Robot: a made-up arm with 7 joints. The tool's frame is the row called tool. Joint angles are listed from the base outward.
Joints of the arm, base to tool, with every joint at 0 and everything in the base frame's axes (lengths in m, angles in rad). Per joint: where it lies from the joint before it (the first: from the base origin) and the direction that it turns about. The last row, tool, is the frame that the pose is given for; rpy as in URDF.
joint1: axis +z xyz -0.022 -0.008 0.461
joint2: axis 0 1 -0.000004 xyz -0.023 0.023 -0.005
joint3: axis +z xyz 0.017 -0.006 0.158
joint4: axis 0 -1 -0.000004 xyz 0.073 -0.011 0.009
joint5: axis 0 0.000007 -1 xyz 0.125 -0.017 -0.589
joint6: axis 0 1 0.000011 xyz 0.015 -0.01 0.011
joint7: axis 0 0.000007 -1 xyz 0.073 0.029 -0.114
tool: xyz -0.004 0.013 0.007 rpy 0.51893 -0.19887 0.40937
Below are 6 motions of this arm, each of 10 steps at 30 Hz.
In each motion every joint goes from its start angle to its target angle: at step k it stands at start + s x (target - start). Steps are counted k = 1, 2, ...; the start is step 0. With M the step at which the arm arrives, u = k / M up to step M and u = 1 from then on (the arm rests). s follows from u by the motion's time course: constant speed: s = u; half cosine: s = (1 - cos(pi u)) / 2; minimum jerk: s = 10 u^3 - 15 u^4 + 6 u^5.
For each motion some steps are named. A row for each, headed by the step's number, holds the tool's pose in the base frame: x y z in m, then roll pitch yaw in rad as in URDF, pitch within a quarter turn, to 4 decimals.
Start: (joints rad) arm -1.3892 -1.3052 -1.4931 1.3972 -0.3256 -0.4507 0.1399
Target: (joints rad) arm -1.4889 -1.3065 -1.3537 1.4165 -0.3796 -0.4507 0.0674
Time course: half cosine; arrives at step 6
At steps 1, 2, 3, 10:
1: -0.7807 0.1286 0.6517 2.6529 -0.6820 1.0246
2: -0.7739 0.1393 0.6711 2.6954 -0.6812 0.9785
3: -0.7637 0.1539 0.6975 2.7531 -0.6783 0.9148
10: -0.7395 0.1822 0.7493 2.8664 -0.6658 0.7860

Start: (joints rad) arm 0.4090 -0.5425 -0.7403 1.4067 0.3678 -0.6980 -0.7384
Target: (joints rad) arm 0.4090 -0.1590 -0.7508 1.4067 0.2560 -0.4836 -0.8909
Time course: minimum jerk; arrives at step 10
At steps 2, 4, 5, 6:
2: 0.4300 -0.3695 0.9907 -2.4454 -0.6645 2.0055
4: 0.4845 -0.3484 0.9582 -2.2121 -0.6516 1.8639
5: 0.5209 -0.3344 0.9313 -2.0527 -0.6267 1.7698
6: 0.5552 -0.3211 0.9012 -1.9001 -0.5898 1.6837

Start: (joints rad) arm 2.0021 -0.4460 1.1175 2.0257 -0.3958 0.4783 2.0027
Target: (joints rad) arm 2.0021 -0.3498 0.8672 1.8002 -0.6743 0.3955 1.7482
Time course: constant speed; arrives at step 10
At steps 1, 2, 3, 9, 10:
1: -0.5687 -0.2561 1.1398 2.5813 -0.6246 0.9207
2: -0.5820 -0.2312 1.1347 2.5977 -0.6583 0.8633
3: -0.5946 -0.2058 1.1288 2.6147 -0.6926 0.8058
9: -0.6554 -0.0472 1.0784 2.7445 -0.9125 0.4475
10: -0.6628 -0.0201 1.0674 2.7742 -0.9512 0.3829

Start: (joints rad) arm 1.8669 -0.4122 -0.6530 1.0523 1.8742 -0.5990 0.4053
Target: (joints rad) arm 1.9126 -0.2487 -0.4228 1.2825 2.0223 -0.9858 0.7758
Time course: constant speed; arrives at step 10
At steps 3, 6, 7, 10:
3: 0.3203 0.5480 0.6248 1.5270 0.2955 -1.2805
6: 0.2731 0.5610 0.6486 1.4867 0.3590 -1.3801
7: 0.2563 0.5647 0.6556 1.4708 0.3796 -1.4138
10: 0.2032 0.5738 0.6741 1.4155 0.4382 -1.5173

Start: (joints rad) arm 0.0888 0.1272 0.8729 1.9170 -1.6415 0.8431 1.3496
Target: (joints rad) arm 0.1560 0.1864 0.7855 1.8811 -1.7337 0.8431 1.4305
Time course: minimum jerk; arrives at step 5
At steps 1, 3, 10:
1: 0.4696 0.5739 0.8874 -1.7388 -1.0305 2.3422
3: 0.4935 0.5774 0.8477 -1.7093 -1.0251 2.3016
10: 0.5047 0.5793 0.8265 -1.6932 -1.0207 2.2814

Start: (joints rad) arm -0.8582 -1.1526 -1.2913 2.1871 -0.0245 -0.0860 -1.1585
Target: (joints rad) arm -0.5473 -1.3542 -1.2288 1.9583 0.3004 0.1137 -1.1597
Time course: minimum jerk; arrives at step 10
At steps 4, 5, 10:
4: -0.8239 0.0428 0.8536 -2.5024 -0.9362 0.2041
5: -0.8330 -0.0270 0.8339 -2.6025 -0.9552 0.4409
10: -0.8177 -0.2208 0.7878 -2.8894 -0.9326 1.0978

